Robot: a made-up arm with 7 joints.
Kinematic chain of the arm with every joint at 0, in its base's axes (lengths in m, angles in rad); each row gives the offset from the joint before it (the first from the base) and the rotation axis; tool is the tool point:
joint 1: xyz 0 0 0.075 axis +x
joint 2: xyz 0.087 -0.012 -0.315 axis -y
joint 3: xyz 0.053 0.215 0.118 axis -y
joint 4: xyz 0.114 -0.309 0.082 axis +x
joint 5: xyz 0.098 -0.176 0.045 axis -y
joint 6: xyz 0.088 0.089 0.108 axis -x
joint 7: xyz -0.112 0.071 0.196 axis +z
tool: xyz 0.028 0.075 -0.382
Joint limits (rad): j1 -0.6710..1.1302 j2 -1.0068..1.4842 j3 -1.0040..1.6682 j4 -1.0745..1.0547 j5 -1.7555..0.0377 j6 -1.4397..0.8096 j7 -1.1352..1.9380
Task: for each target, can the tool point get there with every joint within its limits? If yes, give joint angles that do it. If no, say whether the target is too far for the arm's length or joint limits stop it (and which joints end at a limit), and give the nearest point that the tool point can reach.
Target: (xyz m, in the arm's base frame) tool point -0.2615 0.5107 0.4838
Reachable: no: joint limits stop it (at a limit: joint 1, joint 4, joint 6) | nearest point -0.2615 0.3438 0.1298 | short by 0.391 m
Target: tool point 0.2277 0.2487 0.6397
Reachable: no: joint limits stop it (at a limit: joint 1, joint 6) | nearest point 0.1832 0.0873 0.3997 | short by 0.293 m
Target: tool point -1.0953 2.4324 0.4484
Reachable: no: too far | nearest point -0.3289 0.5347 -0.0864 | short by 2.115 m
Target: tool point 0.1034 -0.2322 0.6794
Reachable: no: joint limits stop it (at a limit: joint 4, joint 6) | nearest point 0.0993 -0.1342 0.4243 | short by 0.273 m
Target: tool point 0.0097 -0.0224 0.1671
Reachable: yes | joints -0.1514 1.1442 -0.5780 0.3990 -0.5643 -0.7119 1.1440
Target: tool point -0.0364 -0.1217 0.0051
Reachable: yes | joints 0.1699 0.7540 1.1350 -0.0830 -0.8911 0.2391 -0.6655
